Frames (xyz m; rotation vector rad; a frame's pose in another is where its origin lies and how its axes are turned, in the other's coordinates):
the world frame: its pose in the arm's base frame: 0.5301 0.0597 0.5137 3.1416 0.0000 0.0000
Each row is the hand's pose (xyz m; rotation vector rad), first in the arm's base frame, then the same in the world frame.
Working: the arm's base frame: its pose in the world frame: -0.5301 0.0597 0.5137 3.1416 0.0000 0.0000

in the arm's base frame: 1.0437 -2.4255 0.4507 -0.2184 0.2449 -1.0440
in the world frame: 0.5136 2.4852 0.0630 2.5189 1.4639 0.3434
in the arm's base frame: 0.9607 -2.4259 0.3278 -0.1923 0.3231 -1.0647
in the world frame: 0.4306 2.4856 0.1859 2.5103 1.4991 0.4549
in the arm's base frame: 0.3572 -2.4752 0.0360 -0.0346 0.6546 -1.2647
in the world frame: -0.1729 2.5349 0.4777 2.3541 1.8046 0.9341
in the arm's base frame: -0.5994 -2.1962 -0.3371 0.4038 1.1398 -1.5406
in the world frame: -1.1295 2.2559 0.8508 -1.5835 -1.8541 -1.3717
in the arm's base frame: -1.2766 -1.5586 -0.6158 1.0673 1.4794 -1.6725
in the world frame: -1.8067 1.6183 1.1295 -0.8249 -1.6099 -1.4240
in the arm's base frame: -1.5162 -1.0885 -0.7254 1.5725 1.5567 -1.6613
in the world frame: -2.0463 1.1482 1.2391 -0.4393 -1.3914 -1.3038
